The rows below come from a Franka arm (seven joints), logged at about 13 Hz.
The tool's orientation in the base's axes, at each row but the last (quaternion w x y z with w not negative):
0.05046, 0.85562, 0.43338, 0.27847
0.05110, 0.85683, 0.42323, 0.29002
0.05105, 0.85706, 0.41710, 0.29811
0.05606, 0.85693, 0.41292, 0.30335
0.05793, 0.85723, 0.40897, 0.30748
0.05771, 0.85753, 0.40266, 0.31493
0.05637, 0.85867, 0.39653, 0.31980
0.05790, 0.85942, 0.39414, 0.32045
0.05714, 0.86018, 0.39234, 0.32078
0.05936, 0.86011, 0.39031, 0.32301
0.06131, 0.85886, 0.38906, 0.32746
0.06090, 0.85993, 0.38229, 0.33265
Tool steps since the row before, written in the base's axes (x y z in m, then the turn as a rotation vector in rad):
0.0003, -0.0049, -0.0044, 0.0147, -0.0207, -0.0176
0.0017, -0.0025, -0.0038, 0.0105, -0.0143, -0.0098
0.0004, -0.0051, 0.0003, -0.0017, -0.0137, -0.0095
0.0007, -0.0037, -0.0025, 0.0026, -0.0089, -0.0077
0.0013, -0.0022, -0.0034, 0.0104, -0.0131, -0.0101
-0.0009, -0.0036, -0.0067, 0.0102, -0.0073, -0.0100
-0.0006, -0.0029, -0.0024, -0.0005, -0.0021, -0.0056
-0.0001, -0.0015, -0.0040, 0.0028, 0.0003, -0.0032
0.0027, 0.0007, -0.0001, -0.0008, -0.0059, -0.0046
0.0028, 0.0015, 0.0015, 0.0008, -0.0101, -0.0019
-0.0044, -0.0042, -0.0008, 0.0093, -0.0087, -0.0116
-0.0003, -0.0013, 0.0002, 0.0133, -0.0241, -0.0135
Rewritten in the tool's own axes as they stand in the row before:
-0.0055, 0.0018, 0.0031, -0.0167, 0.0175, 0.0192
-0.0028, 0.0015, 0.0037, -0.0103, 0.0131, 0.0115
-0.0035, 0.0037, -0.0008, -0.0155, 0.0045, 0.0046
-0.0036, 0.0020, 0.0018, -0.0090, 0.0049, 0.0063
-0.0026, 0.0011, 0.0031, -0.0095, 0.0120, 0.0121
-0.0064, -0.0005, 0.0042, -0.0054, 0.0080, 0.0128
-0.0036, 0.0007, 0.0011, -0.0046, -0.0009, 0.0038
-0.0031, -0.0004, 0.0029, 0.0000, 0.0005, 0.0042
0.0018, 0.0012, 0.0018, -0.0069, 0.0019, 0.0022
0.0032, 0.0013, 0.0007, -0.0077, 0.0068, 0.0005
-0.0055, -0.0002, -0.0027, -0.0076, 0.0077, 0.0134
-0.0009, 0.0008, -0.0005, -0.0174, 0.0202, 0.0150

